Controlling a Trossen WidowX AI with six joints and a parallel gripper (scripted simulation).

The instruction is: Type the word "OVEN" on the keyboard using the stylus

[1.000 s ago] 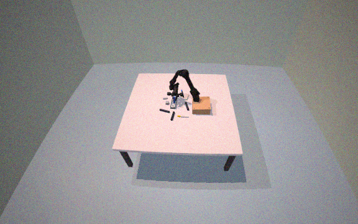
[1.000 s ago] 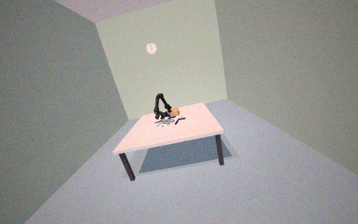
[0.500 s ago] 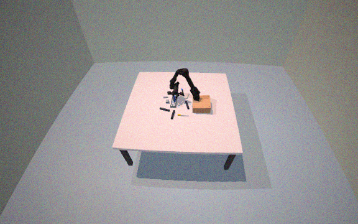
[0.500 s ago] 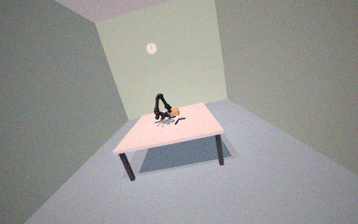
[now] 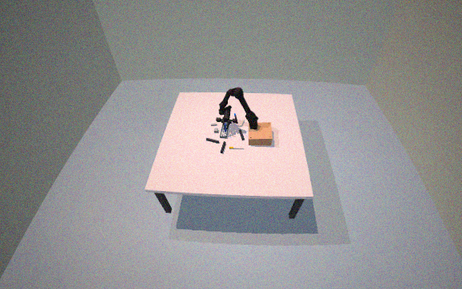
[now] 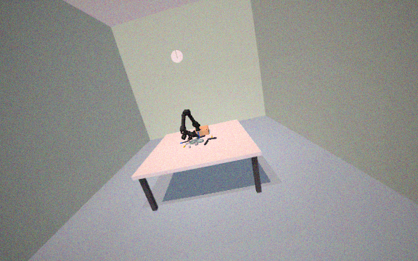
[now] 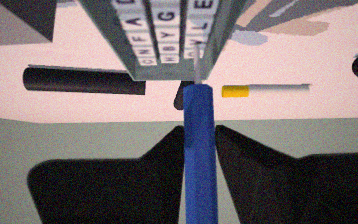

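Right now the blue stylus is 1 cm below my gripper tip.
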